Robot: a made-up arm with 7 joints. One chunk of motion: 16 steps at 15 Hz.
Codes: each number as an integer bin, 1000 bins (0 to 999) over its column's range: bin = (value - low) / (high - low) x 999, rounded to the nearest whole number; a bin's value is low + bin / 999 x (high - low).
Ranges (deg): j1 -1..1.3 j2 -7.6..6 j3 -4.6..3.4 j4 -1.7..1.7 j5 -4.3..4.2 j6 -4.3..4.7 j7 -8.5..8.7
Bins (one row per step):
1: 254 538 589 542 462 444 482
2: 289 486 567 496 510 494 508
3: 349 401 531 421 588 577 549
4: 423 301 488 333 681 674 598
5: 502 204 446 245 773 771 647
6: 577 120 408 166 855 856 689
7: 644 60 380 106 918 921 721
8: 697 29 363 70 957 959 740
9: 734 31 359 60 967 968 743
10: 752 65 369 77 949 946 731
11: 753 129 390 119 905 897 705
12: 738 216 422 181 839 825 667
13: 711 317 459 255 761 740 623
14: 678 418 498 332 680 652 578
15: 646 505 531 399 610 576 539
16: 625 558 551 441 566 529 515
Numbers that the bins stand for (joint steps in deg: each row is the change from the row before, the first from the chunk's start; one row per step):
1: -0.415 -0.276 0.117 0.145 -0.369 -0.300 -0.201
2: -0.335 -0.984 -0.059 -0.012 0.039 0.150 0.246
3: -0.196 -2.141 -0.348 -0.267 0.703 0.898 0.952
4: -0.026 -3.502 -0.692 -0.567 1.494 1.772 1.796
5: 0.156 -4.823 -1.028 -0.866 2.277 2.646 2.640
6: 0.328 -5.966 -1.333 -1.135 2.975 3.412 3.363
7: 0.483 -6.783 -1.557 -1.339 3.511 3.997 3.914
8: 0.605 -7.205 -1.693 -1.462 3.843 4.340 4.241
9: 0.690 -7.178 -1.725 -1.496 3.928 4.421 4.292
10: 0.731 -6.715 -1.645 -1.438 3.775 4.223 4.086
11: 0.734 -5.844 -1.477 -1.295 3.400 3.781 3.638
12: 0.699 -4.659 -1.221 -1.084 2.839 3.132 2.984
13: 0.637 -3.284 -0.924 -0.832 2.175 2.367 2.226
14: 0.561 -1.910 -0.612 -0.570 1.486 1.574 1.452
15: 0.487 -0.725 -0.348 -0.342 0.890 0.889 0.780
16: 0.439 -0.004 -0.188 -0.199 0.516 0.466 0.367

